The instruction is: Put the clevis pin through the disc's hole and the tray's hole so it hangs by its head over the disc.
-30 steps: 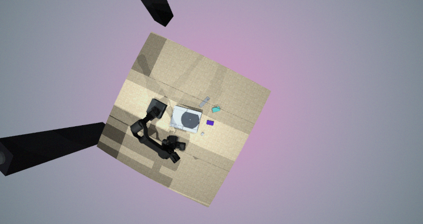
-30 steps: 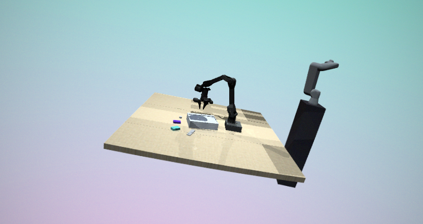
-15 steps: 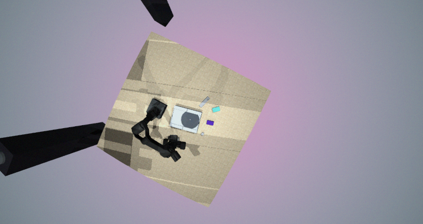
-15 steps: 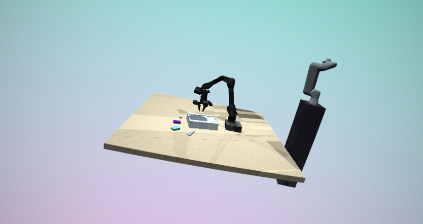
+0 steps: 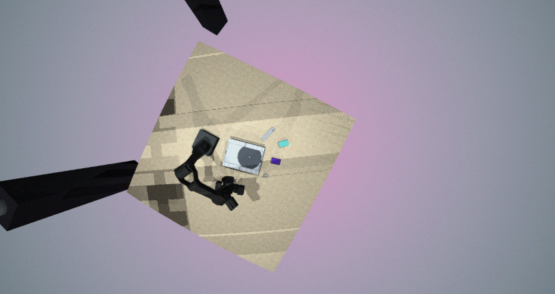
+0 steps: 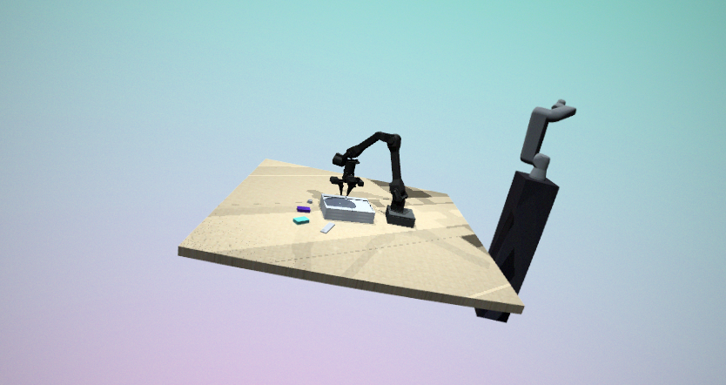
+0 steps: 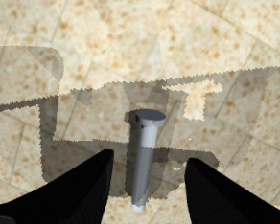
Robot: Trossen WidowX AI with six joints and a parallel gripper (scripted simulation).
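My gripper tip is 10 mm to the left of the steel clevis pin and 10 mm above it. Also, from my gripper tip: small grey piece 180 mm to the left, 150 mm ahead, 10 mm below; then steel tray 210 mm to the left, 50 mm behind, 30 mm above; then dark aluminium disc 230 mm to the left, 40 mm above, 10 mm behind.
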